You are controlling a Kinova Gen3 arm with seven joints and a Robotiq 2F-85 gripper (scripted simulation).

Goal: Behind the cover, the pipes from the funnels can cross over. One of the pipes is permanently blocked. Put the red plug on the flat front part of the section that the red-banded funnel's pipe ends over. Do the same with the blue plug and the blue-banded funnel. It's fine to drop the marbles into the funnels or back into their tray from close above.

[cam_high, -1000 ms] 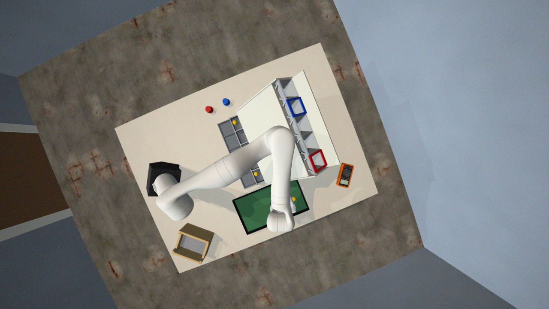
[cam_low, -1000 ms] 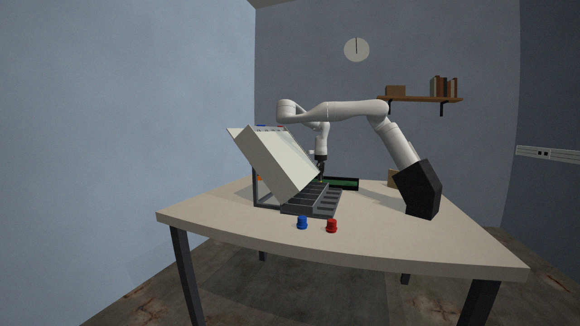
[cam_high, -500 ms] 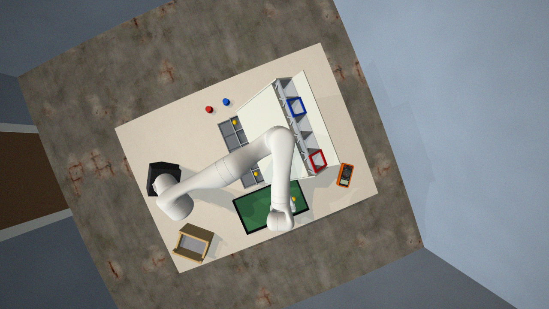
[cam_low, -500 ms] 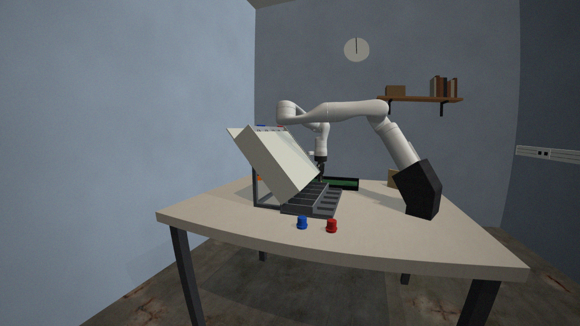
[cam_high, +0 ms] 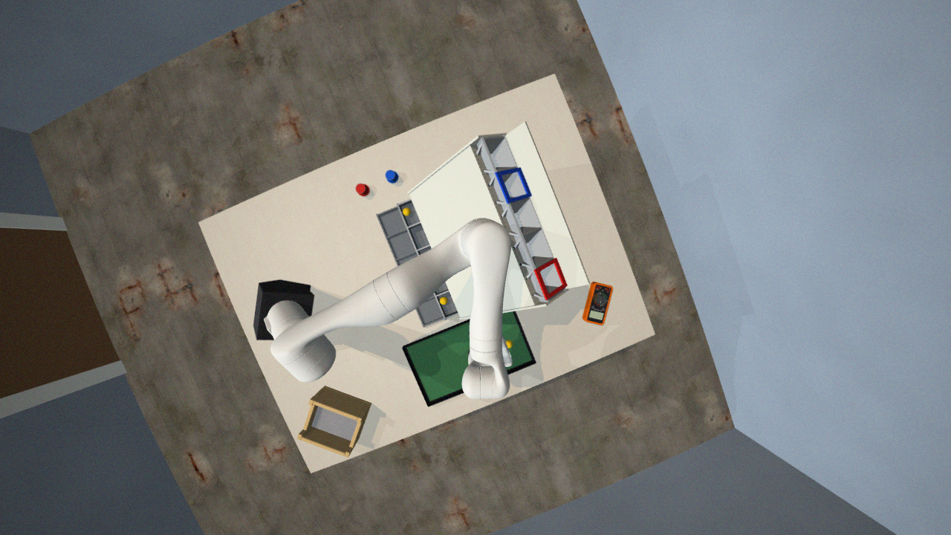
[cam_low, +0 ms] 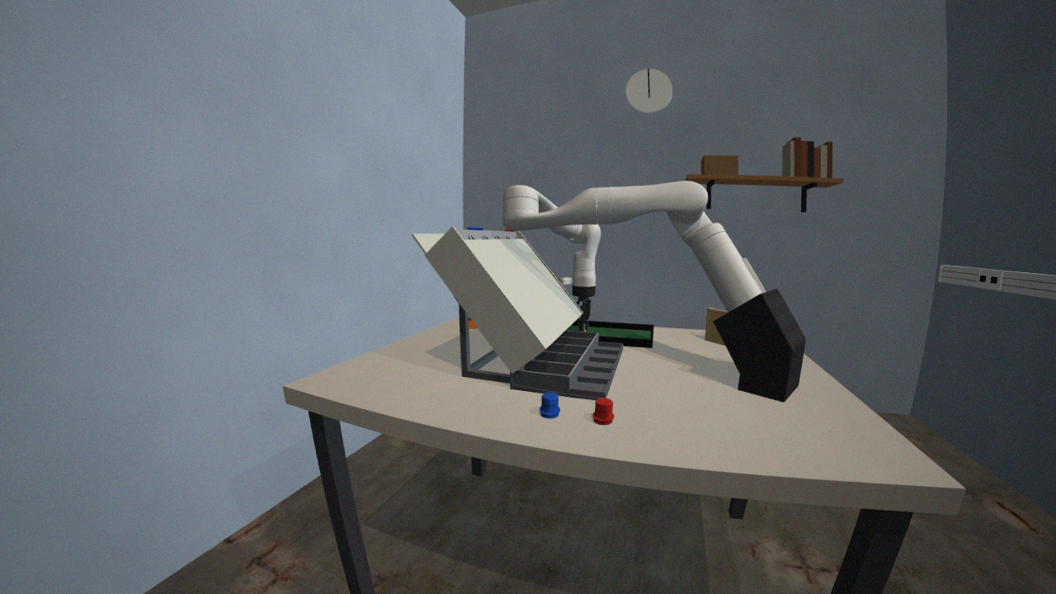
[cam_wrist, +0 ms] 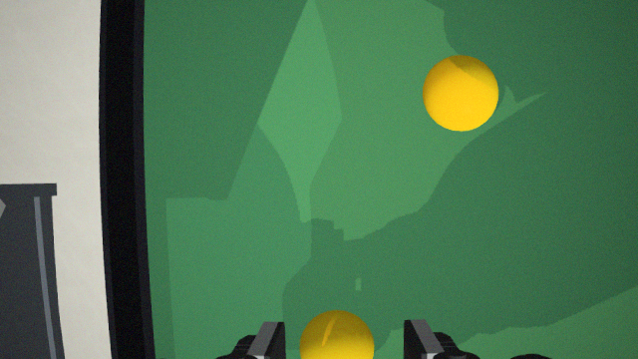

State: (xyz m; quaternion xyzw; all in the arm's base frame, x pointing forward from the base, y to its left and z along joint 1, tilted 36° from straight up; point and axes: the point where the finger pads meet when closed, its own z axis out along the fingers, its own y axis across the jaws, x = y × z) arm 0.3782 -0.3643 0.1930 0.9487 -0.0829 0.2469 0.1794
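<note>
Right now the green marble tray is 50 mm behind my hand, 20 mm below it and 10 mm to the right of it. From my hand the other things lie so: orange multimeter (380 mm ahead, 140 mm to the right, 10 mm below); then white sloped cover (270 mm to the left, 180 mm above, 160 mm ahead); then wooden frame (510 mm behind, 90 mm to the left, 20 mm above).
</note>
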